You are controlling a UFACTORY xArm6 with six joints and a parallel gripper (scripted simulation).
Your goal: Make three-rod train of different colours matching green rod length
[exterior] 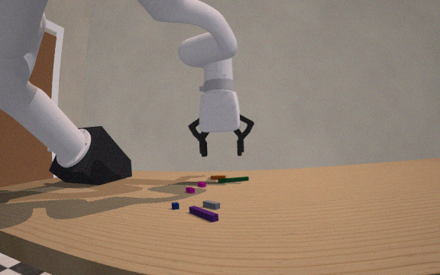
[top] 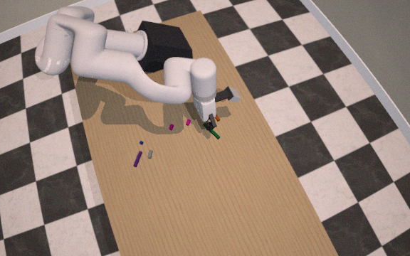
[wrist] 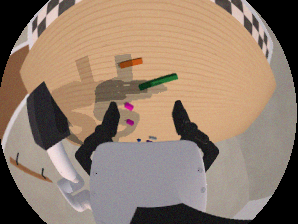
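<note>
My hand is 24 cm to the left of the blue rod, 7 cm above it and 5 cm past it. The rest, counted from my hand: grey rod (23 cm to the right, 7 cm below, 1 cm ahead); orange rod (7 cm below, 5 cm to the left, 2 cm behind); green rod (7 cm below, 3 cm ahead, 1 cm to the left).
</note>
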